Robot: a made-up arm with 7 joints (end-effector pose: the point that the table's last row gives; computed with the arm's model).
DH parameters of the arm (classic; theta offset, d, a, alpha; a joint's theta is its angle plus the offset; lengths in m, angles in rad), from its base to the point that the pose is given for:
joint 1: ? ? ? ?
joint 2: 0 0.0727 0 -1.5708
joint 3: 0 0.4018 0.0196 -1.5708
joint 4: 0 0.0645 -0.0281 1.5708
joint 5: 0 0.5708 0 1.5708
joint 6: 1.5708 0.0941 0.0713 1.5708
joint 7: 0 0.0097 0 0
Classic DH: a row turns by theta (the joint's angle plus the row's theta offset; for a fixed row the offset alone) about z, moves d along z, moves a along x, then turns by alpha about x.
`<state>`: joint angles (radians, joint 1 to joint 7).
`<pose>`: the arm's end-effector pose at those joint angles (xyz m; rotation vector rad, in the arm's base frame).
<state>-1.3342 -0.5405 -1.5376 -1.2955 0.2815 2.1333 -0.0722</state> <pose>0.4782 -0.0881 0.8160 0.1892 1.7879 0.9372</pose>
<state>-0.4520 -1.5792 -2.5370 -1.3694 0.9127 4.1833 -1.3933</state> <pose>0.5932 -0.1129 -0.0618 0.7079 -0.2179 -2.8693</pose>
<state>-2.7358 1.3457 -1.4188 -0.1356 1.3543 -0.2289 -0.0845</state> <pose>0.8950 0.4544 0.6674 0.0408 -0.4316 0.1820</pose>
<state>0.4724 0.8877 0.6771 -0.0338 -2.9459 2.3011 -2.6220</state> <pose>-0.7278 -0.2965 0.8824 0.1800 -0.6825 -1.4615</pose>
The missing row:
joint 1: 0 0.3674 0 1.5708
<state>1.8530 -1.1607 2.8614 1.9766 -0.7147 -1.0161 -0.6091</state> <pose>-0.1223 -0.0712 0.9524 -2.3252 1.7860 0.5191</pose>
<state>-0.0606 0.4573 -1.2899 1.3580 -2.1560 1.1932 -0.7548</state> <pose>-0.0074 -0.6000 1.0505 1.2539 0.2859 -0.9079</pose>
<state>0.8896 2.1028 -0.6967 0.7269 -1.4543 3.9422 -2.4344</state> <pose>-0.3501 -0.8154 0.1160 -0.4454 -1.3501 -1.3364</pose>
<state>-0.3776 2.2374 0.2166 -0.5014 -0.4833 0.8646 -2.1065</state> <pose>-0.4950 0.0337 -0.4785 -1.0666 -1.7637 0.5843</pose>
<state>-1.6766 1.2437 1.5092 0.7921 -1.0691 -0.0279 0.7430</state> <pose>0.4202 0.8333 0.6803 0.7409 -0.3524 1.3930</pose>
